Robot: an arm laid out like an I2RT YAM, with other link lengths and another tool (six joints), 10 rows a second.
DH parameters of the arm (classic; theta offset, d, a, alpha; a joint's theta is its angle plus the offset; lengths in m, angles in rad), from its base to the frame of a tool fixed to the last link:
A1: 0 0.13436 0.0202 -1.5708
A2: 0 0 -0.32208 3.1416
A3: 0.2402 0 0.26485 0
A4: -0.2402 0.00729 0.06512 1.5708
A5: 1.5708 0.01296 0 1.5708
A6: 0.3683 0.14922 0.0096 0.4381
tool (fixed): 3.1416 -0.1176 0 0
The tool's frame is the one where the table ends.
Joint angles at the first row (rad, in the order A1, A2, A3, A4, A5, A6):
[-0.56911, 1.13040, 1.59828, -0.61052, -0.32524, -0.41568]
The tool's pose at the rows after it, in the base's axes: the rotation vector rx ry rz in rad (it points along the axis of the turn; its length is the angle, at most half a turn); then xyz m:
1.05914, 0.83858, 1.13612, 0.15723, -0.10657, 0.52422
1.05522, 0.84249, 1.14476, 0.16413, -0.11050, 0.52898
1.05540, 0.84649, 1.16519, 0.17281, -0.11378, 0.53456
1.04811, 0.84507, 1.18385, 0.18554, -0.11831, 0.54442
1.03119, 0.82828, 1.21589, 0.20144, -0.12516, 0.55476
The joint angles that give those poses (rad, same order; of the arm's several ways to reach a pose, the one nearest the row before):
[-0.56912, 1.15197, 1.62132, -0.60899, -0.32674, -0.41878]
[-0.56912, 1.18110, 1.65502, -0.61204, -0.33592, -0.41878]
[-0.56453, 1.21634, 1.69788, -0.61967, -0.34971, -0.41114]
[-0.55384, 1.26846, 1.76834, -0.62886, -0.35434, -0.40195]
[-0.55073, 1.32675, 1.84046, -0.61521, -0.37112, -0.37902]

